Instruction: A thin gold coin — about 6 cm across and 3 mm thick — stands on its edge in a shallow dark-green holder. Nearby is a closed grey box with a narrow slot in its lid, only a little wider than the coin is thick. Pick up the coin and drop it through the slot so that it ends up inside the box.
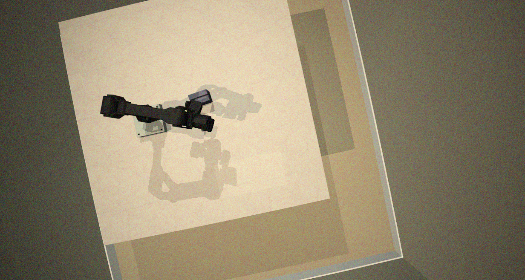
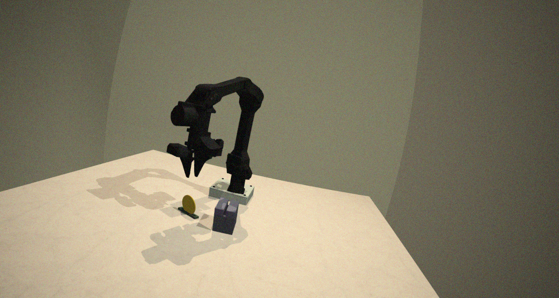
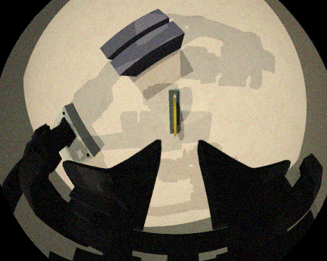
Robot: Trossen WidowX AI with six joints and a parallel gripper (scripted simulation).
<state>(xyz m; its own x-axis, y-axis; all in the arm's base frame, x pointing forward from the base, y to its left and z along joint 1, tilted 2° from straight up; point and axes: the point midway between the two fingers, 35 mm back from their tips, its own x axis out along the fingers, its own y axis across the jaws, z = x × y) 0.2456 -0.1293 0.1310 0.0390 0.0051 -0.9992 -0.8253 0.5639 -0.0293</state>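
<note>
The gold coin lies 100 mm below my gripper tip.
</note>
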